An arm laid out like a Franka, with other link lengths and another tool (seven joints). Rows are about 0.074 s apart.
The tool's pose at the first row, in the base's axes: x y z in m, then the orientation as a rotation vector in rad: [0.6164, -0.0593, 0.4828, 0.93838, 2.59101, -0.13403]
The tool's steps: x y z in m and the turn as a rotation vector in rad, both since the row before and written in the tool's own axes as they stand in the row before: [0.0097, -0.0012, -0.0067, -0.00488, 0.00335, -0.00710]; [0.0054, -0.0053, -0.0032, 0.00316, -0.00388, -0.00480]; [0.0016, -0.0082, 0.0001, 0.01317, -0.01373, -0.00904]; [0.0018, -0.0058, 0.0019, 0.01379, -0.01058, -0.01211]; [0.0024, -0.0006, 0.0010, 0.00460, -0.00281, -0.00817]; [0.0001, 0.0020, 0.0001, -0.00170, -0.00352, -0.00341]
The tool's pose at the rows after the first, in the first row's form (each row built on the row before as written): [0.6067, -0.0530, 0.4852, 0.92855, 2.59680, -0.12809]; [0.5985, -0.0533, 0.4859, 0.92233, 2.59615, -0.13519]; [0.5923, -0.0588, 0.4849, 0.91119, 2.59008, -0.16068]; [0.5880, -0.0627, 0.4823, 0.89726, 2.58827, -0.18642]; [0.5862, -0.0621, 0.4804, 0.88754, 2.59030, -0.19585]; [0.5874, -0.0605, 0.4803, 0.88146, 2.58852, -0.19596]
